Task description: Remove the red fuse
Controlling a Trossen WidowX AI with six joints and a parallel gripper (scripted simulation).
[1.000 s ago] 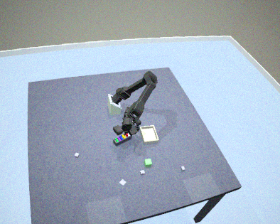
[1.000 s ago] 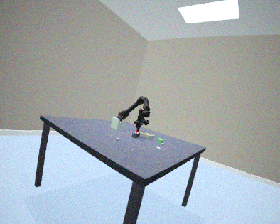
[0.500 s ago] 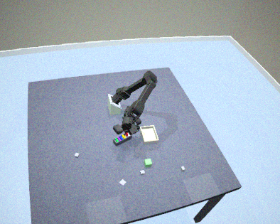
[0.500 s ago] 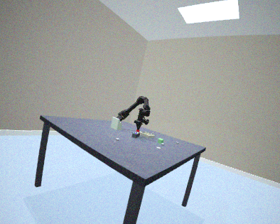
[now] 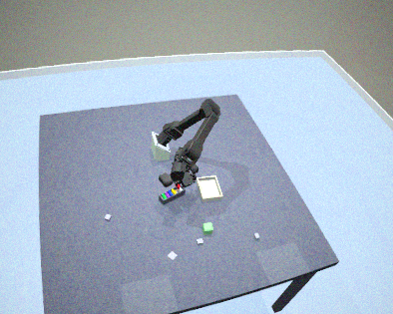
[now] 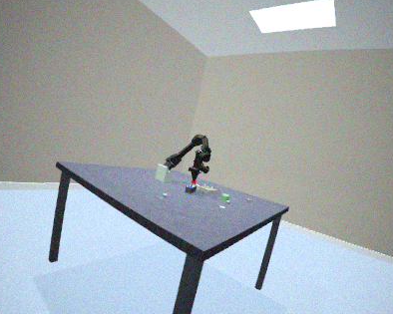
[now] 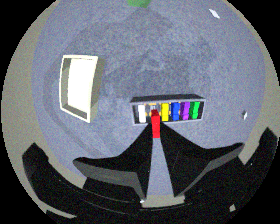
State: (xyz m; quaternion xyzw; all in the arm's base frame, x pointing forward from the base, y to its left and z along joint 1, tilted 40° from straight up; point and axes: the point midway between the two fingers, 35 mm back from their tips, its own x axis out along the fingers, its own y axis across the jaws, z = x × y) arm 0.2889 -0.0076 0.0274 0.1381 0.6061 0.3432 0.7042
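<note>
My gripper tip is 1 cm short of the cream tray, 17 cm to the right of it and 7 cm above it.
</note>
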